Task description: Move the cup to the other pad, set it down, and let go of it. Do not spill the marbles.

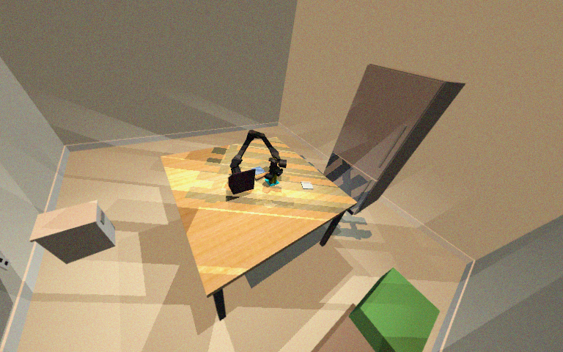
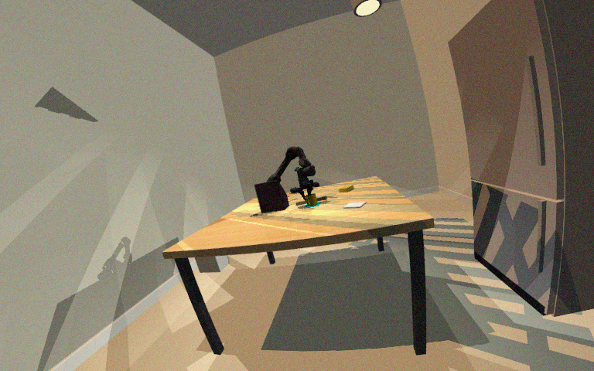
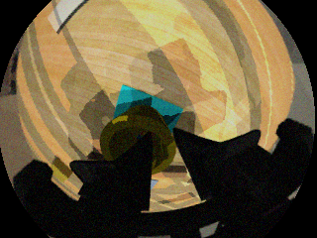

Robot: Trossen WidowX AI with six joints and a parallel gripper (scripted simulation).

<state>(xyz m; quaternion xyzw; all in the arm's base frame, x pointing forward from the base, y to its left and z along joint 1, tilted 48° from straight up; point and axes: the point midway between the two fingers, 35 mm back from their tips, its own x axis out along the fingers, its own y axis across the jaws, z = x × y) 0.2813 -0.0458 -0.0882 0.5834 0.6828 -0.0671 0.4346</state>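
Now: the olive-yellow cup 20 mm ahead of my gripper tip and 10 mm to the left of it. From my gripper tip the other things lie so: light blue pad (10 mm behind, 210 mm to the left, 50 mm below); then grey-white flat plate (290 mm ahead, 170 mm to the right, 40 mm below); then teal pad (20 mm ahead, 20 mm to the left, 50 mm below).
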